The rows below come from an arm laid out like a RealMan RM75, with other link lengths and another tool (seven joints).
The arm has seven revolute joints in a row. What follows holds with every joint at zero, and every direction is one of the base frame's. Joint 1 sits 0.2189 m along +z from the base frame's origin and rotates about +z. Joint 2 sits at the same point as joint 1 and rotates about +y. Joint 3 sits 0.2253 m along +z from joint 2 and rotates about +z. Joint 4 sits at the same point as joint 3 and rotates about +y. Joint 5 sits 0.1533 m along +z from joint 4 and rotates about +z. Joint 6 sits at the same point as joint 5 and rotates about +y. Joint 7 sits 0.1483 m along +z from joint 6 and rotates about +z. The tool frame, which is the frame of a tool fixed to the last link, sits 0.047 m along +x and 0.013 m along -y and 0.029 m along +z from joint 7; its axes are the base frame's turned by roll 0, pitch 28.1 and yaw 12.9 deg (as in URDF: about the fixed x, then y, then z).
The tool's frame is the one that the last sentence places.
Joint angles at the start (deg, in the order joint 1, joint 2, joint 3, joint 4, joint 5, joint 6, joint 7): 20.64, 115.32, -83.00, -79.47, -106.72, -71.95, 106.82
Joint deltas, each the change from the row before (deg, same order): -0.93, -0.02, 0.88, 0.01, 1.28, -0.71, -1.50; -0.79, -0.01, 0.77, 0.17, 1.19, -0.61, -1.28; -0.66, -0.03, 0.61, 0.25, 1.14, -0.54, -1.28; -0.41, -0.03, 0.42, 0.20, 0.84, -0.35, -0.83; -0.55, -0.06, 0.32, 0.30, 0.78, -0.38, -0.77; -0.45, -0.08, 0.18, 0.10, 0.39, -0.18, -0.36; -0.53, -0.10, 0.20, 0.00, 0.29, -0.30, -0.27; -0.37, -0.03, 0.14, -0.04, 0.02, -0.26, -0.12; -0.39, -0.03, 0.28, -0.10, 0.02, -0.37, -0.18; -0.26, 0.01, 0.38, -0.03, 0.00, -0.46, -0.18; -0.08, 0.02, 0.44, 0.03, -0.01, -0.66, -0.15
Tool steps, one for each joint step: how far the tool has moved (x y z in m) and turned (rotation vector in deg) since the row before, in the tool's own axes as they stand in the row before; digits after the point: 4 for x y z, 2 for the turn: 0.0026, 0.0007, -0.0020, -0.21, -0.99, -0.08; 0.0024, 0.0007, -0.0015, -0.26, -0.90, 0.06; 0.0019, 0.0007, -0.0012, -0.24, -0.82, -0.09; 0.0010, 0.0005, -0.0010, -0.18, -0.63, -0.03; 0.0024, 0.0008, -0.0005, -0.29, -0.45, 0.16; 0.0022, 0.0003, -0.0005, -0.09, -0.19, 0.25; 0.0028, 0.0005, -0.0007, -0.11, -0.07, 0.28; 0.0023, 0.0005, -0.0003, -0.07, 0.09, 0.19; 0.0023, 0.0003, -0.0007, -0.02, 0.05, 0.15; 0.0018, 0.0003, -0.0007, -0.07, 0.02, 0.10; 0.0011, 0.0005, -0.0007, -0.22, 0.05, -0.06
